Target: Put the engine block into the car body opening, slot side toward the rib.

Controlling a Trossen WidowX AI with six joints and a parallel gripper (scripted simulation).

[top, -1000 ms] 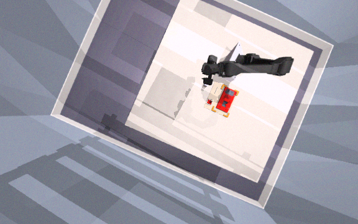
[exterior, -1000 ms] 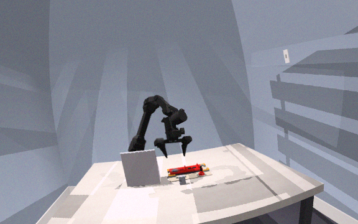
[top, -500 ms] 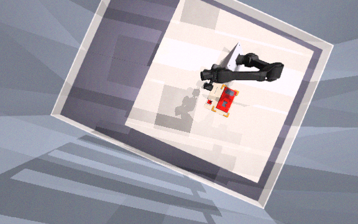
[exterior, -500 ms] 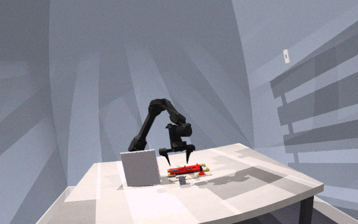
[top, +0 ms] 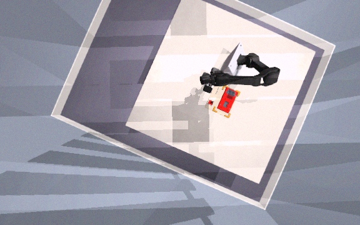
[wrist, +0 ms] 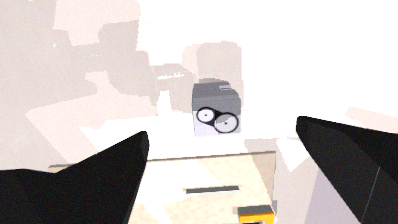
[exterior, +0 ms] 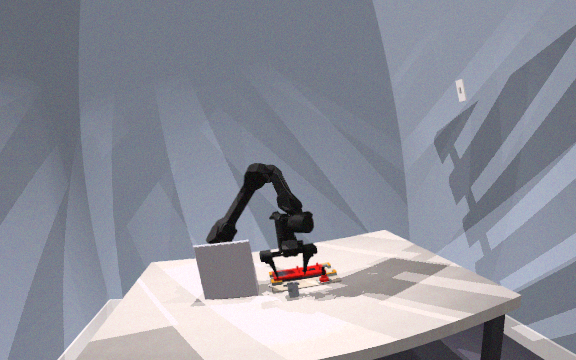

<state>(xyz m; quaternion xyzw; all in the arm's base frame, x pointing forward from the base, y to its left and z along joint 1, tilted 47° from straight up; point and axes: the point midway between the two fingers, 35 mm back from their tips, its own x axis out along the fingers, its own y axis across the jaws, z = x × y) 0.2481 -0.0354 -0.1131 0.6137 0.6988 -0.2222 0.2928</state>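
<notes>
Right now the engine block is 50 mm below my gripper tip.
</notes>
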